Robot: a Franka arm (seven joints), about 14 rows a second.
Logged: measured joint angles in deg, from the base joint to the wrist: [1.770, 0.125, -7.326, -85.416, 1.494, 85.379, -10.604]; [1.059, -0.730, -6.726, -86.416, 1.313, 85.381, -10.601]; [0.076, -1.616, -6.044, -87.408, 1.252, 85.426, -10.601]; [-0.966, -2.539, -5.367, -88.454, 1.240, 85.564, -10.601]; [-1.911, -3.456, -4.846, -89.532, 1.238, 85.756, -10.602]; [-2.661, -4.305, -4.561, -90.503, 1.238, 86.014, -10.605]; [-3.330, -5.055, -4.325, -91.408, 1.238, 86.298, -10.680]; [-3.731, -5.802, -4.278, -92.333, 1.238, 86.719, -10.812]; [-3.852, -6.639, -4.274, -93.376, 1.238, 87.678, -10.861]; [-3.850, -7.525, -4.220, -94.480, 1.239, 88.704, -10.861]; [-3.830, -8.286, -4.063, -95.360, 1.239, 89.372, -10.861]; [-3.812, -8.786, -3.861, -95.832, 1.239, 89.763, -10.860]
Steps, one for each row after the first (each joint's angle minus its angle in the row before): [-0.711, -0.855, 0.600, -1.000, -0.181, 0.002, 0.003]; [-0.983, -0.886, 0.682, -0.992, -0.061, 0.045, 0.000]; [-1.042, -0.923, 0.677, -1.046, -0.012, 0.138, 0.000]; [-0.945, -0.917, 0.521, -1.078, -0.002, 0.192, -0.001]; [-0.750, -0.849, 0.285, -0.971, 0.000, 0.258, -0.003]; [-0.669, -0.750, 0.236, -0.905, 0.000, 0.284, -0.075]; [-0.401, -0.747, 0.047, -0.925, 0.000, 0.421, -0.132]; [-0.121, -0.837, 0.004, -1.043, 0.000, 0.959, -0.049]; [0.002, -0.886, 0.054, -1.104, 0.001, 1.026, 0.000]; [0.020, -0.761, 0.157, -0.880, 0.000, 0.668, 0.000]; [0.018, -0.500, 0.202, -0.472, 0.000, 0.391, 0.001]
